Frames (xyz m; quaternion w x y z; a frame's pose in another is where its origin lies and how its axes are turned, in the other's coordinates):
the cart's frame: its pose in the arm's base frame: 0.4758 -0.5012 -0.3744 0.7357 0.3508 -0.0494 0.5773
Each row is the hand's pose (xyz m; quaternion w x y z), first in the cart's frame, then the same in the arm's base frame.
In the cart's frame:
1: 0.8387 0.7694 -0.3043 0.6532 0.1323 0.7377 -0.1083
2: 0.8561 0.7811 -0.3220 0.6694 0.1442 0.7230 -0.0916
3: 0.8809 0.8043 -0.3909 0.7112 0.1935 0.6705 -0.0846
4: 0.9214 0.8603 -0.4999 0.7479 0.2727 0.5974 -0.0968
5: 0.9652 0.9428 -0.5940 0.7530 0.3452 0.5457 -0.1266
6: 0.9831 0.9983 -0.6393 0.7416 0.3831 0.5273 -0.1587
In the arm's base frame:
1: -0.0299 0.4238 0.1516 0.5331 -0.0940 0.6248 0.5627
2: -0.0405 0.4491 0.1520 0.5305 -0.0719 0.6142 0.5798
3: -0.0757 0.5108 0.1229 0.5373 0.0089 0.5995 0.5931
4: -0.1481 0.6112 0.0863 0.5400 0.1229 0.5939 0.5836
5: -0.2380 0.7080 0.0746 0.5329 0.2093 0.6080 0.5500
6: -0.2962 0.7534 0.0747 0.5289 0.2454 0.6281 0.5153

